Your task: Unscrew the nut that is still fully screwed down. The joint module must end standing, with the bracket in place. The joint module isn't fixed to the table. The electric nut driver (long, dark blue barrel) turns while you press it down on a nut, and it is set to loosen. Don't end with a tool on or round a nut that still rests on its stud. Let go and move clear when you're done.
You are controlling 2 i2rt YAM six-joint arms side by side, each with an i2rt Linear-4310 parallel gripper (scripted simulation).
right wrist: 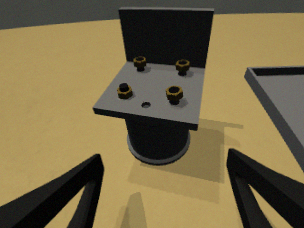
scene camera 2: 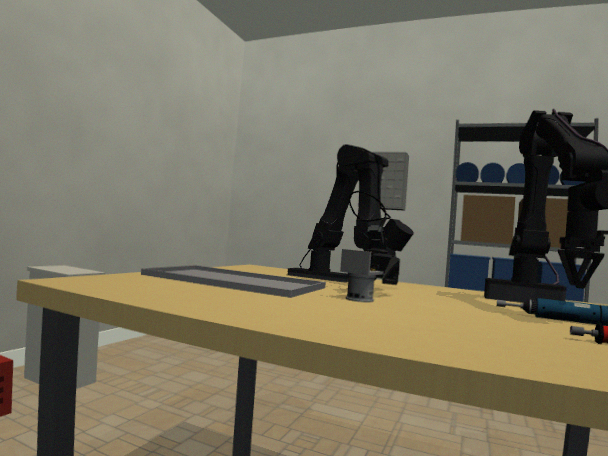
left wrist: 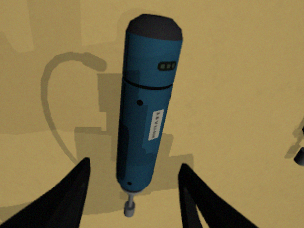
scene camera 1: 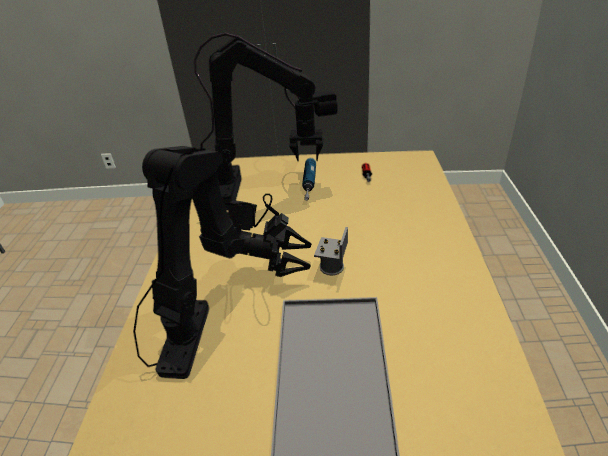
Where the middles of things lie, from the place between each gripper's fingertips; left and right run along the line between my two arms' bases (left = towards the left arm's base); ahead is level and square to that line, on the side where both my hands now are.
My right gripper (scene camera 1: 310,255) is now 6 cm short of the joint module (scene camera 2: 360,287) and 1 cm above it. The rest, counted from my right hand: bracket (right wrist: 163,40) (6 cm ahead, 3 cm above); then grey tray (scene camera 1: 332,384) (33 cm to the right, 5 cm ahead, 4 cm below).
The bracket is 6 cm ahead of my left hand (scene camera 2: 576,286), 44 cm to the right of it and 1 cm below it. The rest, counted from my left hand: joint module 6 cm ahead, 44 cm to the right, 5 cm below; grey tray 5 cm ahead, 77 cm to the right, 7 cm below.
